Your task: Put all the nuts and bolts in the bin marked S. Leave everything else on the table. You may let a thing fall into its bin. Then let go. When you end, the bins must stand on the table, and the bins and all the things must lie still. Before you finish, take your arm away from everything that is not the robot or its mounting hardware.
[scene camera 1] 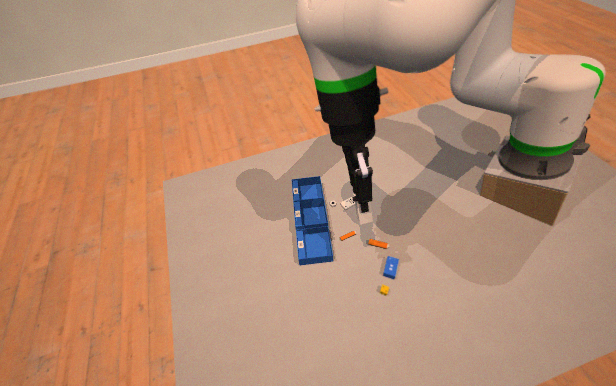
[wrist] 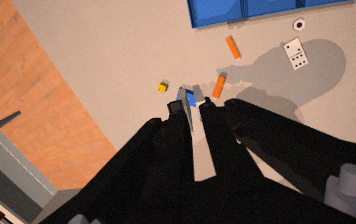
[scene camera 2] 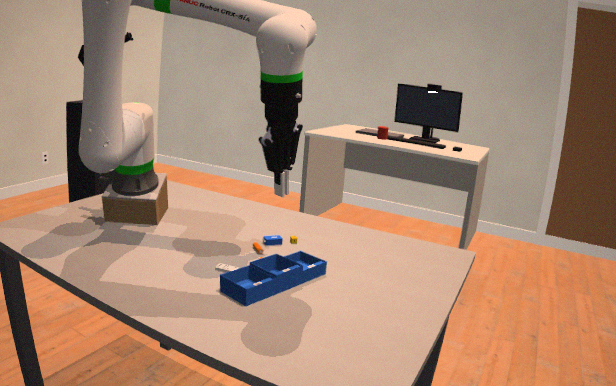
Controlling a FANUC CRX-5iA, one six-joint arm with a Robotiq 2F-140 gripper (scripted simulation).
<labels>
my gripper: scene camera 1 364, 219; wrist; scene camera 2
same spot on my gripper: (wrist: 310, 160) = (scene camera 2: 273, 146)
</labels>
